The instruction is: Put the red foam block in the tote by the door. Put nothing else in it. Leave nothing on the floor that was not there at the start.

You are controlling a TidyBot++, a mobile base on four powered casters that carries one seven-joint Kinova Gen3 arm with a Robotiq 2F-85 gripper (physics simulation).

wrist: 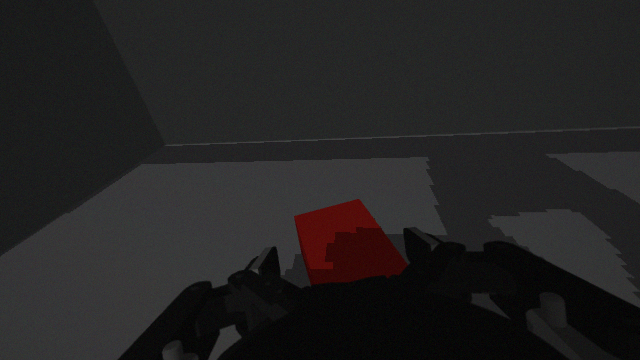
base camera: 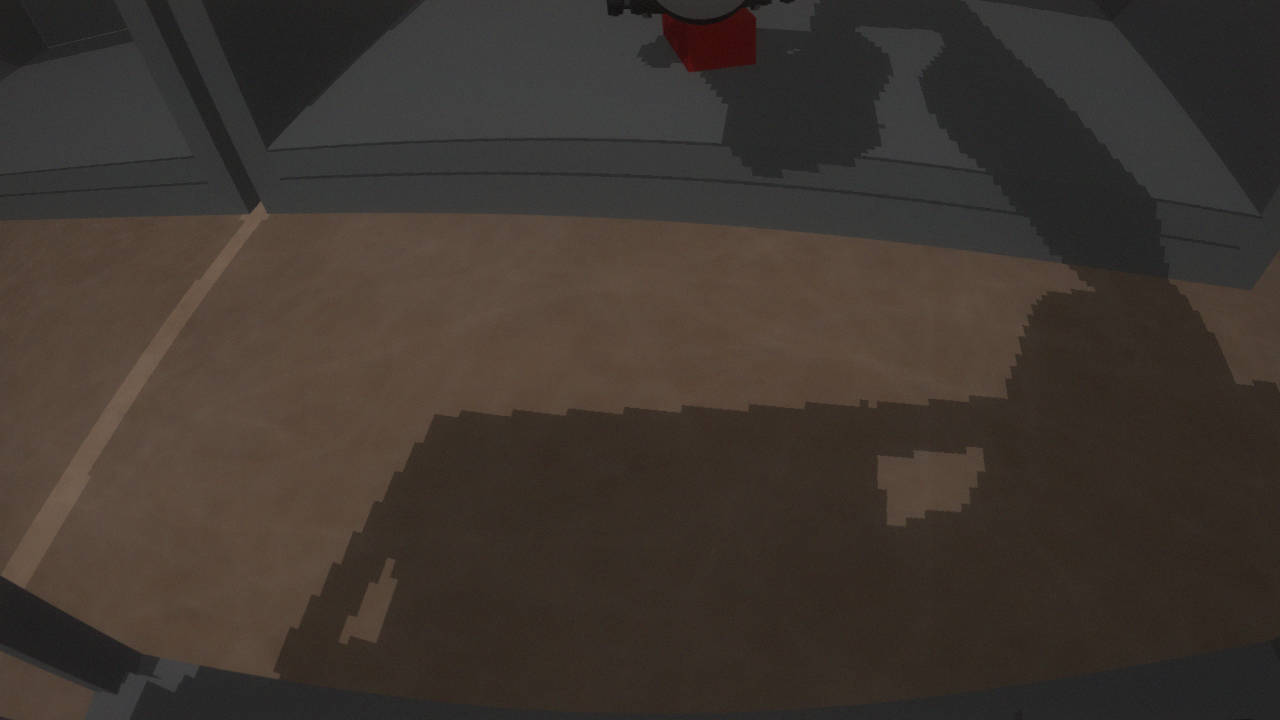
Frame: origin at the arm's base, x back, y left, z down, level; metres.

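Seen in the pictures: gripper, fingertip midpoint: [wrist: 341, 251].
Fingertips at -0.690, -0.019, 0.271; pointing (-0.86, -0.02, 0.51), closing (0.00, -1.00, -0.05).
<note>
A point is followed by its place in that frame, as x, y, z.
The red foam block [base camera: 721, 42] @[-0.654, -0.034, 0.295] [wrist: 332, 240] @[-0.704, -0.014, 0.275] rests on the grey bottom board of a shelf unit [base camera: 501, 192] @[-0.559, 0.149, 0.373]. My gripper [base camera: 700, 7] @[-0.690, -0.019, 0.271] [wrist: 341, 251] @[-0.690, -0.019, 0.271] is open, with its fingertips spread to either side of the block in the wrist view. The near end of the block is hidden behind the dark gripper body in that view, and I cannot tell whether a fingertip touches it. In the base camera view the gripper shows at the top edge, over the back of the block. The tote by the door does not show in either view.
An upright divider [base camera: 192, 89] @[-0.610, 0.434, 0.252] stands left of the block's bay, with another bay beyond it. A side wall [wrist: 60, 115] @[-0.909, 0.322, 0.213] and a back panel [wrist: 380, 70] @[-0.976, -0.120, 0.210] enclose the bay. A raised front lip runs along the brown floor [base camera: 581, 304] @[-0.449, 0.077, 0.396]. Arm shadows cross the board and floor.
</note>
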